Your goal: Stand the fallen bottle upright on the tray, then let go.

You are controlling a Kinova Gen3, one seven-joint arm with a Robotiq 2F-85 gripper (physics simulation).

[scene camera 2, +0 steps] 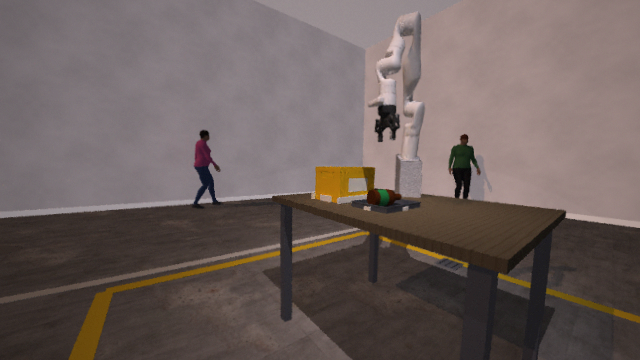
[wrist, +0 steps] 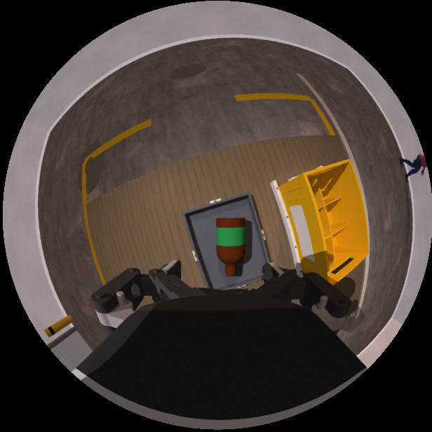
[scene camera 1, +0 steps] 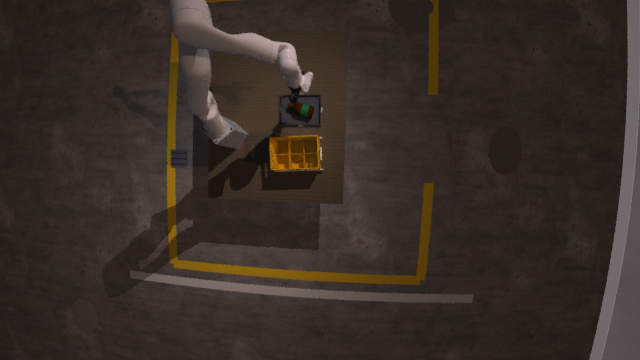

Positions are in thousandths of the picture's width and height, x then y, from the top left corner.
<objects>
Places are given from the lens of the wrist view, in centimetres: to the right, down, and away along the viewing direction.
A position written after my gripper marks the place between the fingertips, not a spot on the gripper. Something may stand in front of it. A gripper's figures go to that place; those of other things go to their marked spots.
my gripper (wrist: 515,628): 0, 6, 15
bottle (wrist: 534,536): 3, 4, 36
</objects>
